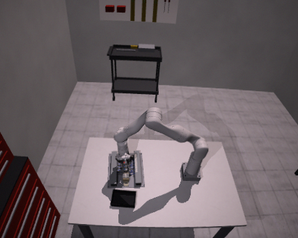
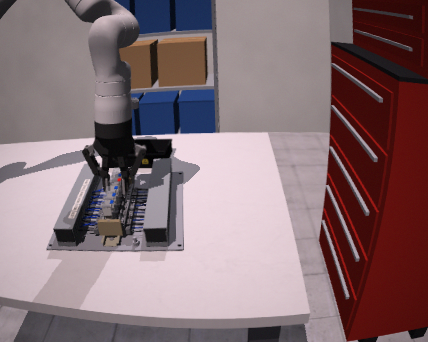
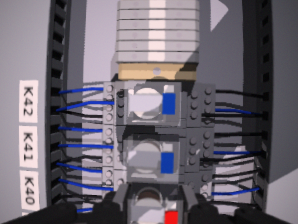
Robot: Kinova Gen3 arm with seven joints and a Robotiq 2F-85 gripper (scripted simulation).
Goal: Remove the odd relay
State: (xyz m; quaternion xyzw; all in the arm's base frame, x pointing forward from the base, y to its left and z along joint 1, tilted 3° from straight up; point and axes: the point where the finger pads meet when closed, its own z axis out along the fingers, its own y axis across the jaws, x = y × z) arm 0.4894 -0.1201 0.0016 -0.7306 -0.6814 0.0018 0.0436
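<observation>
Now: the red-button relay 1 cm below my hand. Also, from my hand: black parts tray: 27 cm to the left, 4 cm below, 4 cm ahead.
</observation>
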